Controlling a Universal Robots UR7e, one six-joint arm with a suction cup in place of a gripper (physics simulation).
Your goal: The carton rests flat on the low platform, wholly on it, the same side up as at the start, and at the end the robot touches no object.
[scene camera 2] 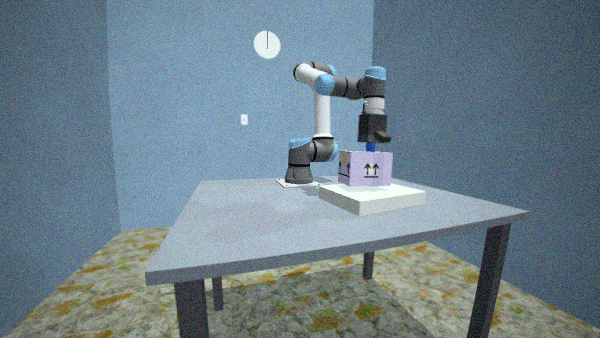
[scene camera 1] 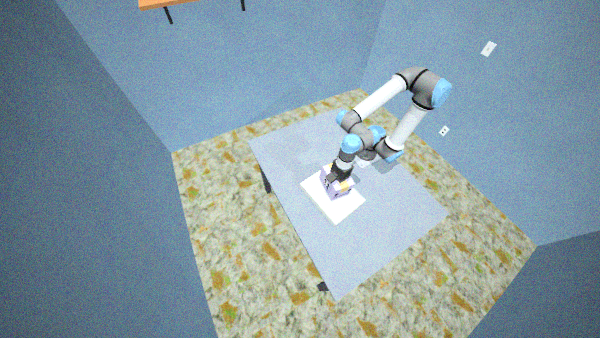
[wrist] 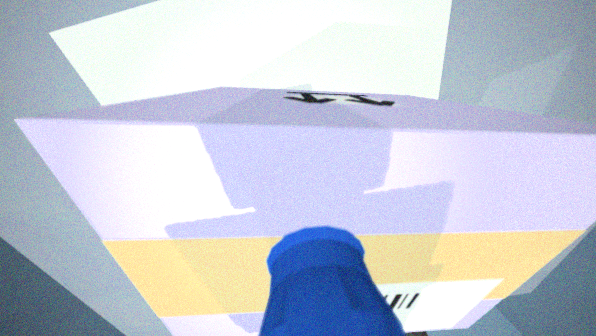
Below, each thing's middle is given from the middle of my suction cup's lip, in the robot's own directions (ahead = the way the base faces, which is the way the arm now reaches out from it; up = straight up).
The lilac carton [scene camera 2: 356,168] lies 7 cm below my suction cup, 2 cm to the right of it and 1 cm behind it. Also, from my suction cup: white low platform [scene camera 2: 363,200] (18 cm below, 1 cm ahead).
